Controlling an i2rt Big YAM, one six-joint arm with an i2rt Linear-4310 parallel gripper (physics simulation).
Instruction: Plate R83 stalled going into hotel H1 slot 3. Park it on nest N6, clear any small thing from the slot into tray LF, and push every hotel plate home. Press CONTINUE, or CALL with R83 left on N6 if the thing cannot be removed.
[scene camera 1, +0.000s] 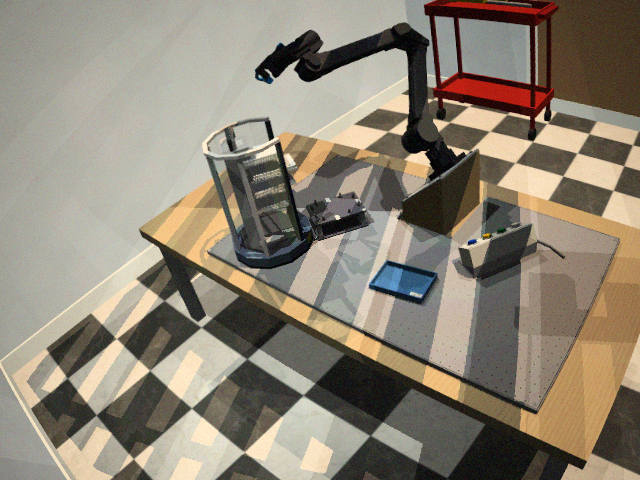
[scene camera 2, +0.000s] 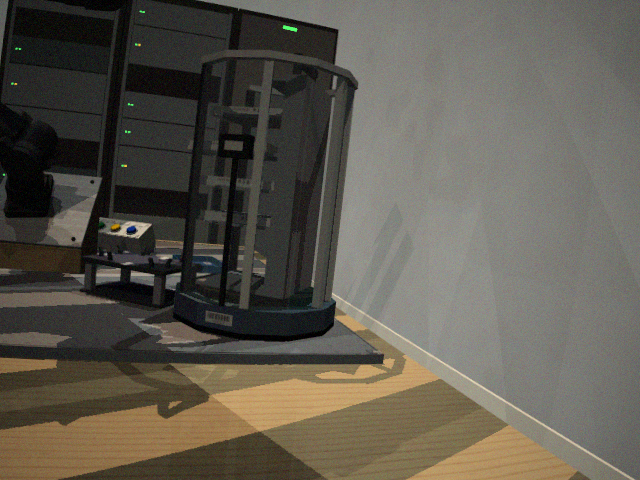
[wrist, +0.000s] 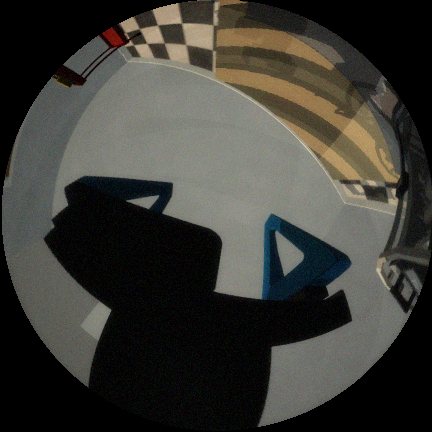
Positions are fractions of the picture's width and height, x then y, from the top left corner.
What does my gripper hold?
Nothing.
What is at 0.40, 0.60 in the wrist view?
My gripper.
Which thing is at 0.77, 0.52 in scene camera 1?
A grey button box.
